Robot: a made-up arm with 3 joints. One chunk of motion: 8 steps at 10 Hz.
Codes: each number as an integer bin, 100 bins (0 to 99) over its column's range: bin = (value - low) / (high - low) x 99, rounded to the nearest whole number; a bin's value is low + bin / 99 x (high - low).
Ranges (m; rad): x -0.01..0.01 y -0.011..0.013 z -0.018..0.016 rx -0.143..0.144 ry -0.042..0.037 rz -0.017..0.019
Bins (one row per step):
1: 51 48 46 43 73 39
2: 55 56 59 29 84 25
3: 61 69 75 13 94 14
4: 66 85 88 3 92 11
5: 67 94 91 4 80 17
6: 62 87 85 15 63 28
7: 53 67 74 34 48 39
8: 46 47 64 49 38 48
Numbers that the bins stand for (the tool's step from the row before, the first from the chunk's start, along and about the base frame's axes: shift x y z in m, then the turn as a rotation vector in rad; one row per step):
1: 0.00030 0.00064 -0.00220 -0.01834 0.01625 -0.00282
2: 0.00111 0.00258 0.00226 -0.05893 0.02503 -0.00791
3: 0.00232 0.00573 0.00776 -0.10531 0.03301 -0.01191
4: 0.00333 0.00961 0.01222 -0.13430 0.03141 -0.01300
5: 0.00354 0.01179 0.01325 -0.13140 0.02184 -0.01082
6: 0.00253 0.01009 0.01119 -0.09952 0.00827 -0.00682
7: 0.00071 0.00524 0.00741 -0.04443 -0.00370 -0.00282
8: -0.00071 0.00039 0.00398 -0.00095 -0.01168 0.00045

